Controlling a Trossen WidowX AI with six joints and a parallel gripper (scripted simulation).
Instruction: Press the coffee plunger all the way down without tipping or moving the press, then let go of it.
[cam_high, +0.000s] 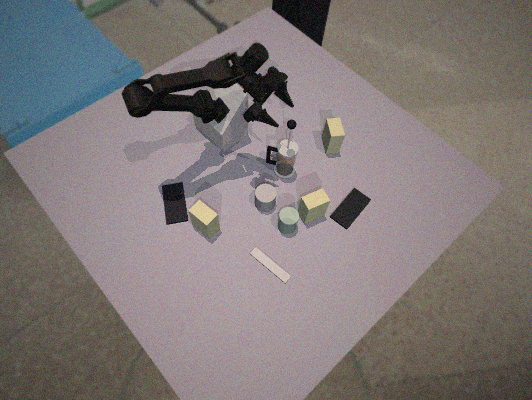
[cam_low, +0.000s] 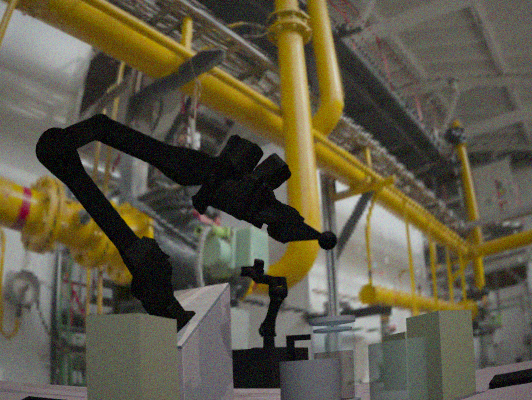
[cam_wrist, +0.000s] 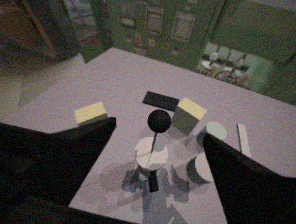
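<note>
My gripper tip is 150 mm above the coffee press and 10 mm short of it. Also, from my gripper tip: pale green cylinder: 240 mm below, 200 mm ahead, 120 mm to the right; then white strip: 280 mm below, 280 mm ahead, 250 mm to the right; then grey cylinder: 250 mm below, 130 mm to the right, 90 mm ahead.
</note>
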